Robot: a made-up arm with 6 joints. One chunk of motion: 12 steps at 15 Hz.
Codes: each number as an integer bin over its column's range. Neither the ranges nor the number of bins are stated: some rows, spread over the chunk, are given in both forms.
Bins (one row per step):
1: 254 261 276 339 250 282
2: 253 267 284 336 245 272
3: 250 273 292 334 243 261
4: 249 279 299 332 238 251
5: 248 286 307 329 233 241
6: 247 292 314 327 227 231
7: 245 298 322 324 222 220
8: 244 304 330 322 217 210
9: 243 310 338 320 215 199
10: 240 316 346 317 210 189
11: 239 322 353 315 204 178
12: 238 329 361 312 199 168
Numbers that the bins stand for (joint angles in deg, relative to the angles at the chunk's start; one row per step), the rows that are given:
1: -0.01 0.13 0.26 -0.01 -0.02 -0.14
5: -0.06 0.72 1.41 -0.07 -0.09 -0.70
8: -0.09 1.14 2.27 -0.11 -0.15 -1.12
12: -0.14 1.73 3.42 -0.17 -0.22 -1.70
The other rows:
2: -0.02 0.27 0.56 -0.03 -0.04 -0.27
3: -0.04 0.41 0.86 -0.04 -0.05 -0.42
4: -0.05 0.55 1.12 -0.05 -0.07 -0.56
6: -0.07 0.86 1.68 -0.08 -0.11 -0.84
7: -0.08 1.00 1.97 -0.10 -0.13 -0.99
9: -0.10 1.28 2.57 -0.12 -0.16 -1.27
10: -0.12 1.42 2.86 -0.14 -0.18 -1.41
11: -0.13 1.56 3.13 -0.15 -0.20 -1.56

